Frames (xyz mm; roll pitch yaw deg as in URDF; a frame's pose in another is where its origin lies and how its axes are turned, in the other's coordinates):
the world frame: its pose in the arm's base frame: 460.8 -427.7 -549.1 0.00 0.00 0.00
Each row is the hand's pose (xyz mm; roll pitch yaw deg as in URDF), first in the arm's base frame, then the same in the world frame.
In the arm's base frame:
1: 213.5 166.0 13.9 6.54 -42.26 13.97
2: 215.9 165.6 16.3 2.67 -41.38 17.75
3: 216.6 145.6 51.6 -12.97 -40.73 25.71
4: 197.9 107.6 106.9 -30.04 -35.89 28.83
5: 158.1 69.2 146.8 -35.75 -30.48 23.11
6: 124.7 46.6 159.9 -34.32 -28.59 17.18
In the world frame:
1: -247.3 593.7 563.0 6.54 -42.26 13.97
2: -244.9 593.3 565.4 2.67 -41.38 17.75
3: -244.2 573.3 600.7 -12.97 -40.73 25.71
4: -262.9 535.3 656.0 -30.04 -35.89 28.83
5: -302.7 496.9 695.9 -35.75 -30.48 23.11
6: -336.1 474.3 709.0 -34.32 -28.59 17.18

